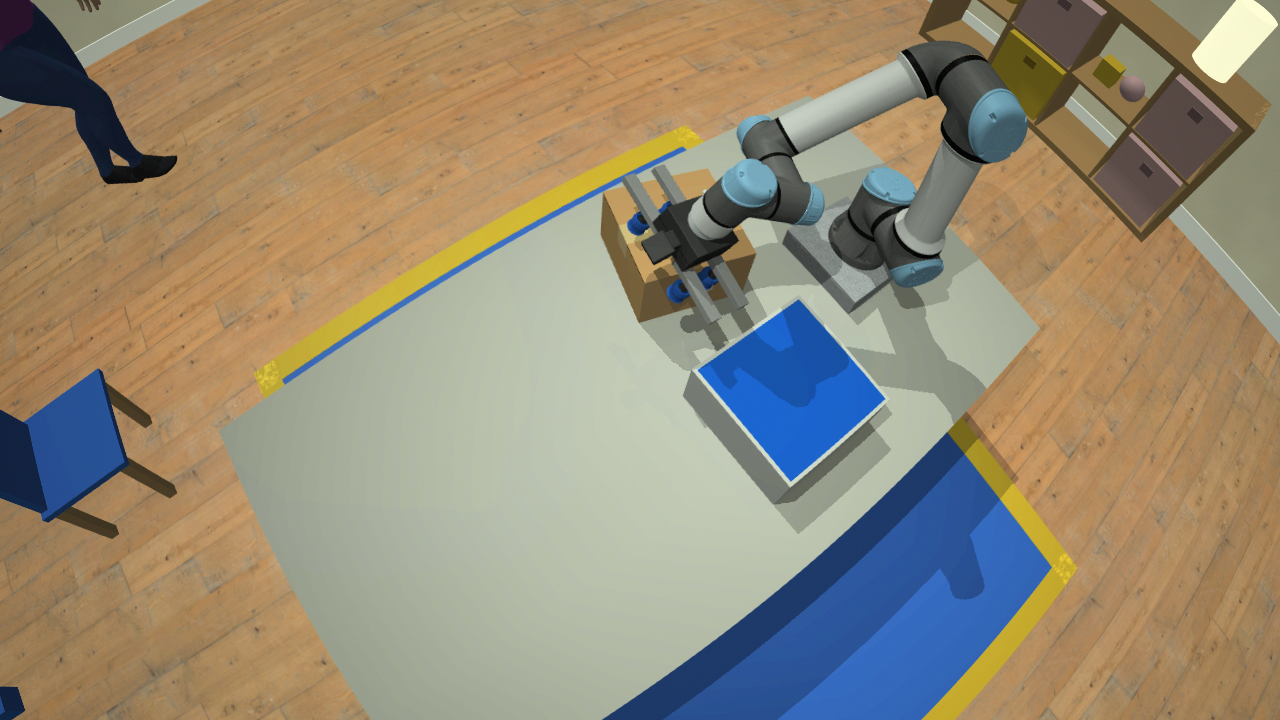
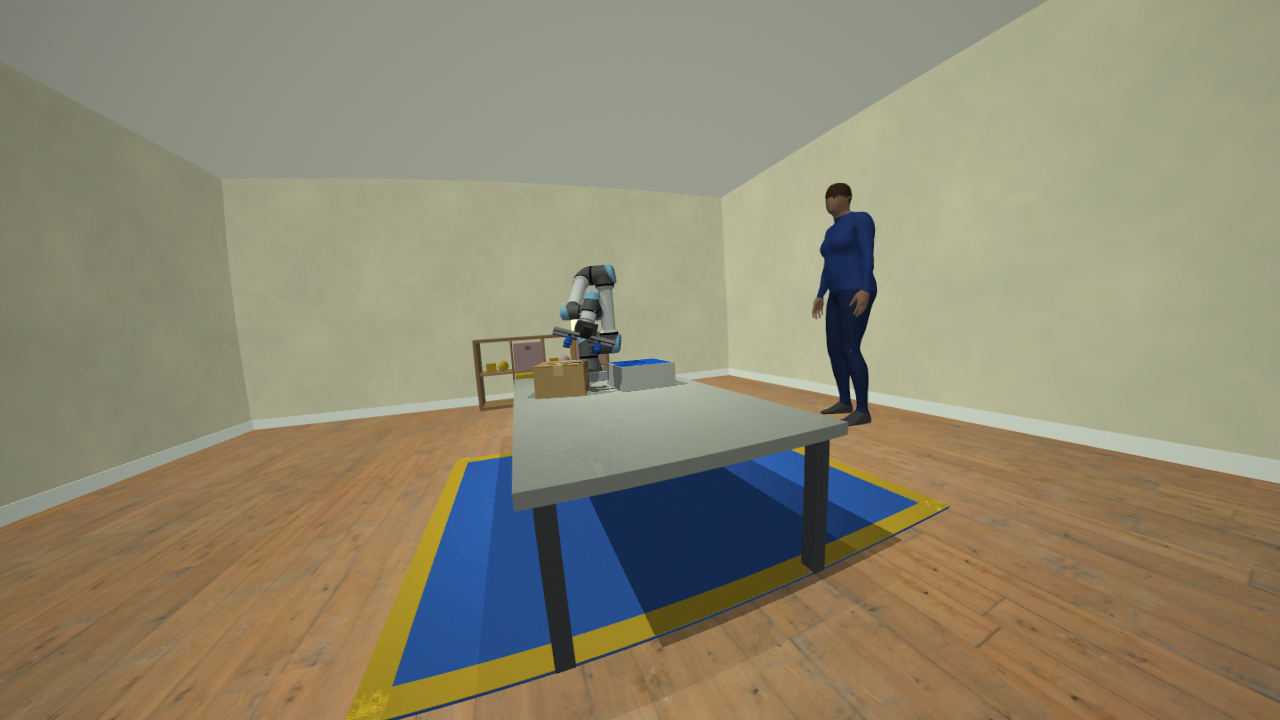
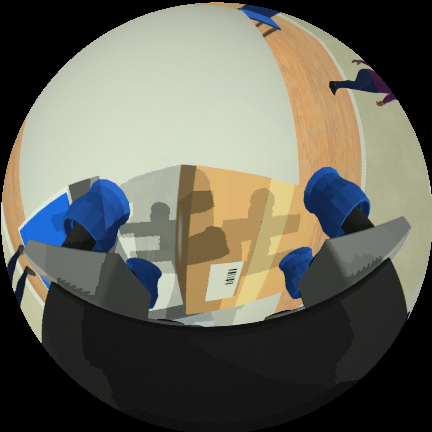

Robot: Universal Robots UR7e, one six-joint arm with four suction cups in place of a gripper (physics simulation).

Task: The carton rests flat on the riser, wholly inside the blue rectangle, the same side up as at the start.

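The brown carton point(image 1: 652, 297) point(image 2: 559, 379) point(image 3: 238, 213) stands on the grey table point(image 1: 447, 465) point(image 2: 645, 439), beside the riser, with a white barcode label on its top. The grey riser point(image 1: 733, 439) point(image 2: 640, 375) carries the blue rectangle point(image 1: 792, 389) point(image 3: 36, 229), which is bare. My suction gripper point(image 1: 682, 242) point(image 2: 586, 337) point(image 3: 217, 239) hovers a little above the carton, apart from its top. Its bars reach past the carton's edge on the riser side. Its four blue cups hold nothing.
The robot base point(image 1: 882, 242) stands on the table behind the riser. A shelf unit point(image 1: 1249, 112) point(image 2: 480, 376) stands by the wall. A person point(image 2: 846, 295) stands right of the table; a person's legs point(image 1: 80, 97) show far left. A blue chair point(image 1: 72, 447) is left of the table.
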